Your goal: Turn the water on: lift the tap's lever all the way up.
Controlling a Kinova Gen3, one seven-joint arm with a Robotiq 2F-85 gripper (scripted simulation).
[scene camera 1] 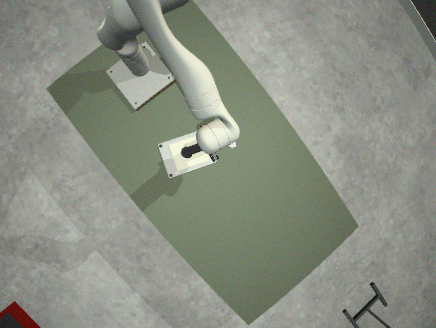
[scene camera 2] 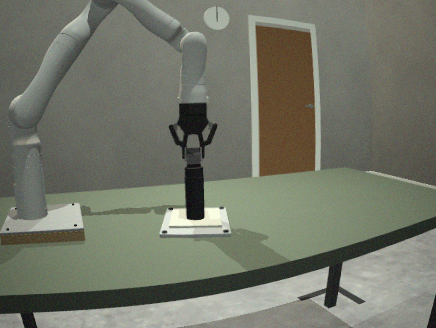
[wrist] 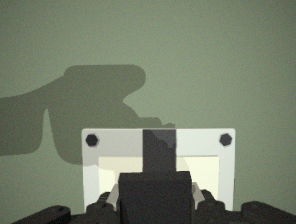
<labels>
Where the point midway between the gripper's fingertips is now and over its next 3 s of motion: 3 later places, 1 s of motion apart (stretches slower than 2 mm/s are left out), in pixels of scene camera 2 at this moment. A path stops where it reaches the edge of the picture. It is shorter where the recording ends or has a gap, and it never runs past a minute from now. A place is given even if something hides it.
My gripper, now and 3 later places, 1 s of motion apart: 193, 160; 193, 155; 192, 147; 192, 127
</labels>
